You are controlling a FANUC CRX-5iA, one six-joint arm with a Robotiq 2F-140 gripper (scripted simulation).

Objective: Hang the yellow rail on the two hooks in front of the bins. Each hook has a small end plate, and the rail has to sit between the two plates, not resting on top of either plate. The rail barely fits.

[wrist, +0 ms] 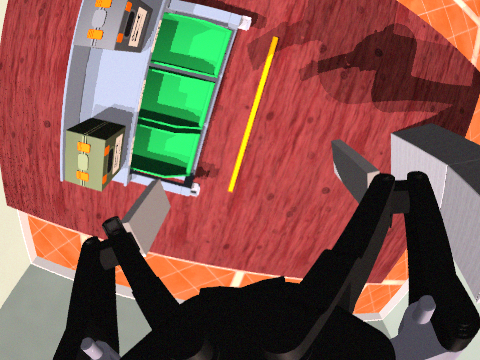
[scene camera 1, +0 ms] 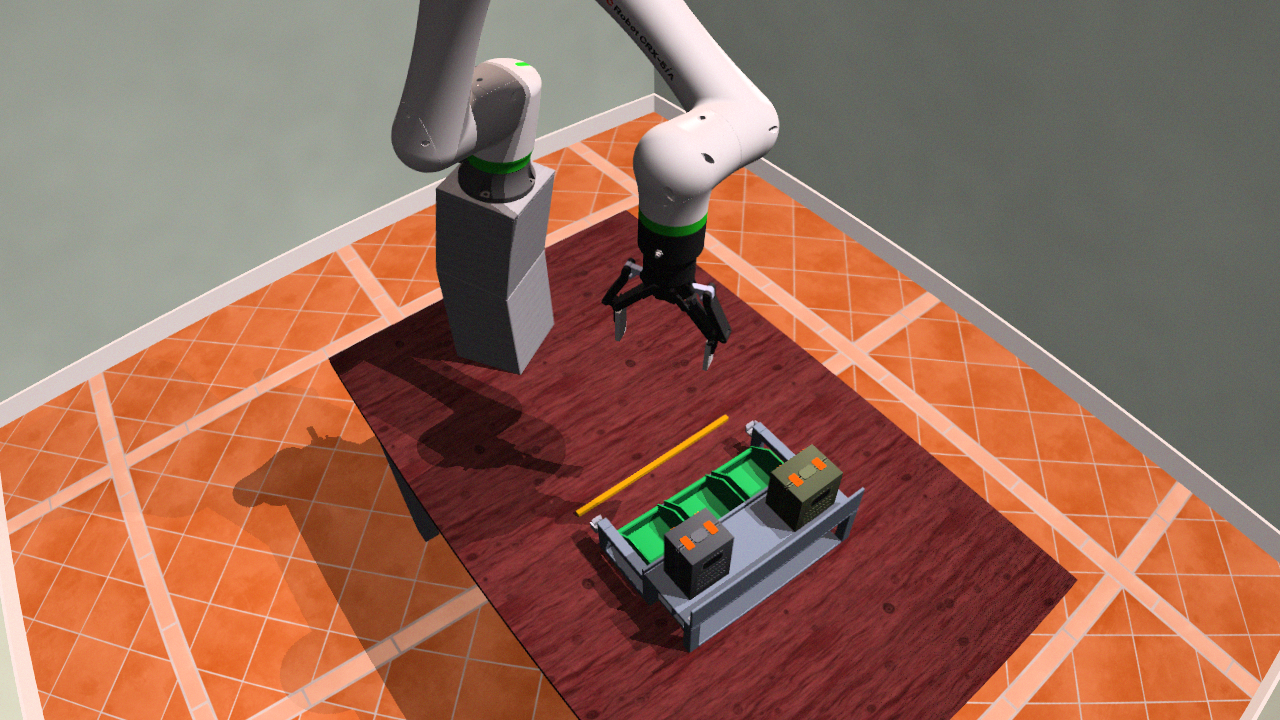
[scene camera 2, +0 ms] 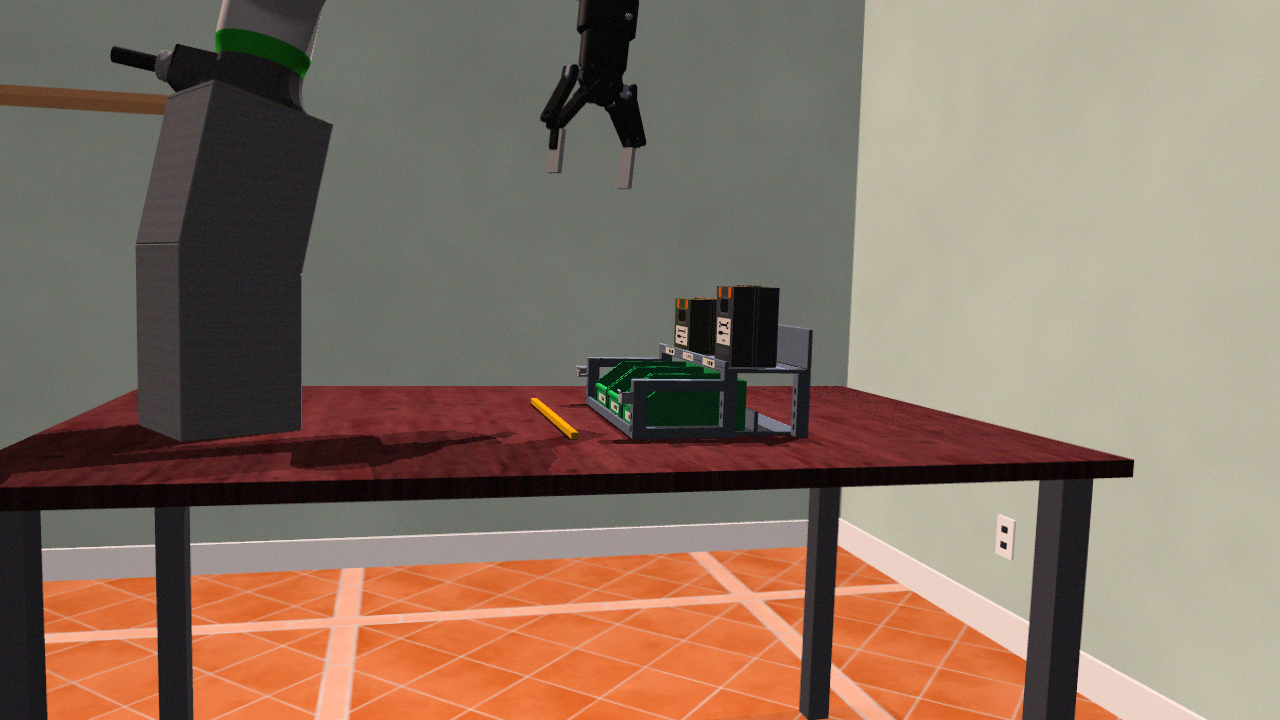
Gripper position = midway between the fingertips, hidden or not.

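My gripper is in the picture from scene camera 2 (scene camera 2: 590,180), and I see my gripper from the wrist view (wrist: 246,175) and from scene camera 1 (scene camera 1: 663,349) too. I also see a green bin (scene camera 2: 664,408). Scene camera 1 shows me a green bin (scene camera 1: 714,493) and a green bin (scene camera 1: 750,474).
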